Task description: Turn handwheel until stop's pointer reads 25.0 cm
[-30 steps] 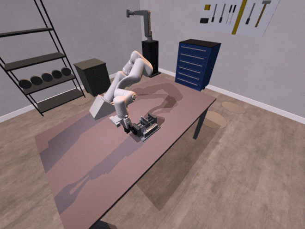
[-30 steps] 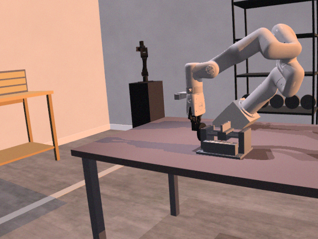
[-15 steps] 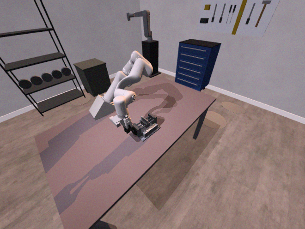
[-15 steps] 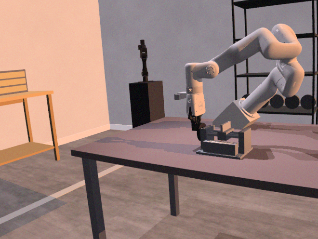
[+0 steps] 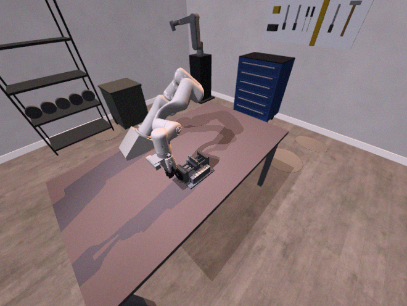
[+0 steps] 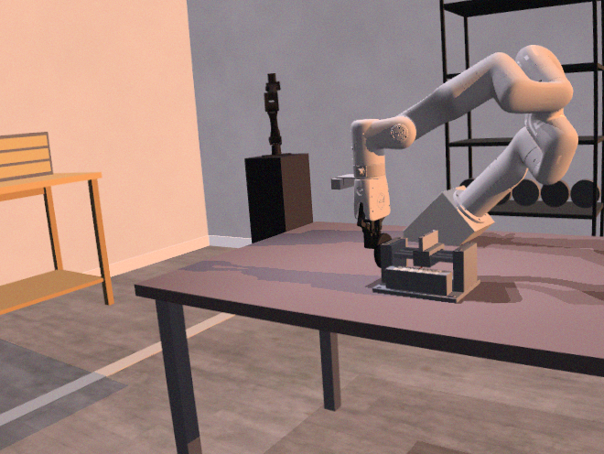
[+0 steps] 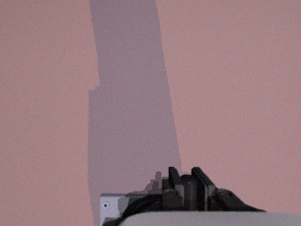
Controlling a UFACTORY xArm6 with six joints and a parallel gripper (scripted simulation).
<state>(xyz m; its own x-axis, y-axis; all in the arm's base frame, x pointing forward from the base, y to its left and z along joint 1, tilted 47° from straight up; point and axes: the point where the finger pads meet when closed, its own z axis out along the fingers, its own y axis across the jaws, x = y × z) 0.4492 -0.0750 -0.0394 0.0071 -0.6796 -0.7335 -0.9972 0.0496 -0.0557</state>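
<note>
My hand is 2 cm to the right of the black handwheel, 1 cm short of it and 1 cm above it. From my hand the other things lie so: sliding stop block (16 cm to the left, 3 cm ahead, 1 cm below).
</note>
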